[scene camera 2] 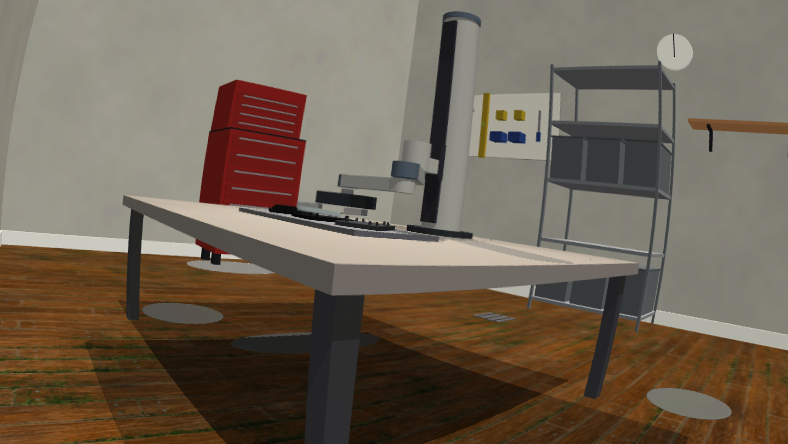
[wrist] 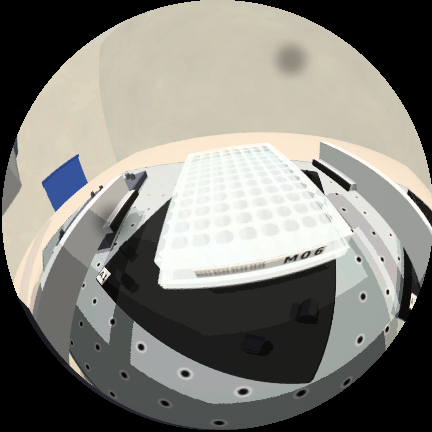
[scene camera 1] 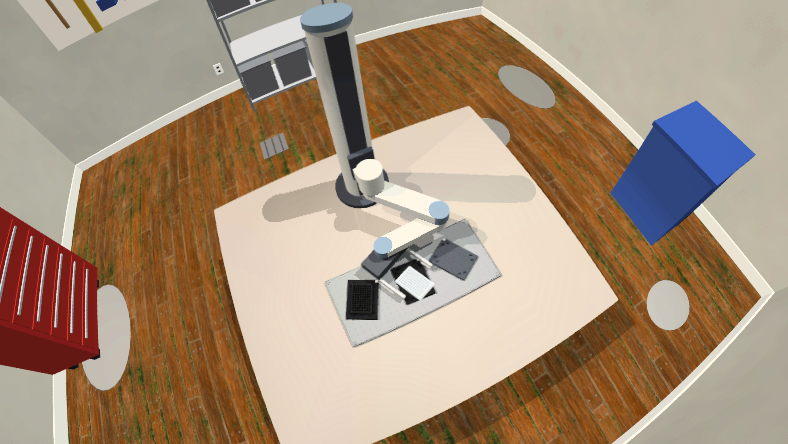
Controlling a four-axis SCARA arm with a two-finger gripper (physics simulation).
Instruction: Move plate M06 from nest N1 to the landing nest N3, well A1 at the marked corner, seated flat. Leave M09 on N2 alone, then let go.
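White plate M06 lies over the black middle nest, turned askew to its outline. Nest pegs show beyond its label edge. The A1 tag marks the nest's left corner in the wrist view. Whether M06 is flat is unclear. My gripper is open, its fingers apart from M06 on both sides. A black plate, apparently M09, sits on the left nest. The dark slate nest at the right bears no plate. Nest numbers are unreadable.
A grey perforated board carries the nests on the pale table. The arm's column stands behind. A red cabinet, a blue block and a shelf rack are farther off.
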